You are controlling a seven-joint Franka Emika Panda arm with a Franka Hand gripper.
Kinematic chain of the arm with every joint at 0, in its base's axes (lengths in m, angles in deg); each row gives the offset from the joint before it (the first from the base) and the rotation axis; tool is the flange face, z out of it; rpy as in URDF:
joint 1: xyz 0 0 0.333 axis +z
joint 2: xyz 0 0 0 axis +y
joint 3: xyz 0 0 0.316 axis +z
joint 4: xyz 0.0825 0 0 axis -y
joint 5: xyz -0.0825 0 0.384 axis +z
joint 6: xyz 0 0 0 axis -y
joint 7: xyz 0.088 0 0 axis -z
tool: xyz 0 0 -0.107 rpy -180 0 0
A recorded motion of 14 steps. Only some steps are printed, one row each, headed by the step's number.
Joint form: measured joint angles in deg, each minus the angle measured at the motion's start. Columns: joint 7, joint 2, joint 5, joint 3, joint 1, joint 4, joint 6.
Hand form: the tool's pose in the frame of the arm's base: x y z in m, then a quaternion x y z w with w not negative. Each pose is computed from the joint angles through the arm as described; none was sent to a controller.
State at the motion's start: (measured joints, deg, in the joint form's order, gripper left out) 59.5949 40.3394 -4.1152 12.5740 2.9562 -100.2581 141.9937
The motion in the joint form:
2: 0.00 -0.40 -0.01 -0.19 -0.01 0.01 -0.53
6: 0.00 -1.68 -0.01 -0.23 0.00 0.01 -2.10
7: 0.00 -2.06 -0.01 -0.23 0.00 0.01 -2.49
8: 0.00 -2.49 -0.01 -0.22 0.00 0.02 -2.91
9: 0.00 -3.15 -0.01 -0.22 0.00 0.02 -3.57
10: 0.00 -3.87 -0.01 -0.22 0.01 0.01 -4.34
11: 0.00 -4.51 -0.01 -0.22 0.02 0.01 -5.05
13: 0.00 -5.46 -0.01 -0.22 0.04 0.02 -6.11
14: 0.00 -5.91 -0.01 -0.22 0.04 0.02 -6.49
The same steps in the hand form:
2: 0.6472 0.1648 0.1843 -0.92588 0.37453 0.01195 0.04833
6: 0.6476 0.1641 0.1964 -0.92639 0.37371 0.01257 0.04449
7: 0.6478 0.1640 0.2001 -0.92654 0.37345 0.01226 0.04381
8: 0.6481 0.1640 0.2044 -0.92671 0.37310 0.01171 0.04325
9: 0.6483 0.1639 0.2109 -0.92694 0.37267 0.01105 0.04215
10: 0.6484 0.1638 0.2179 -0.92723 0.37212 0.01074 0.04063
11: 0.6483 0.1637 0.2241 -0.92749 0.37163 0.01057 0.03919
13: 0.6482 0.1636 0.2334 -0.92788 0.37089 0.01029 0.03704
14: 0.6483 0.1635 0.2379 -0.92800 0.37066 0.00935 0.03666

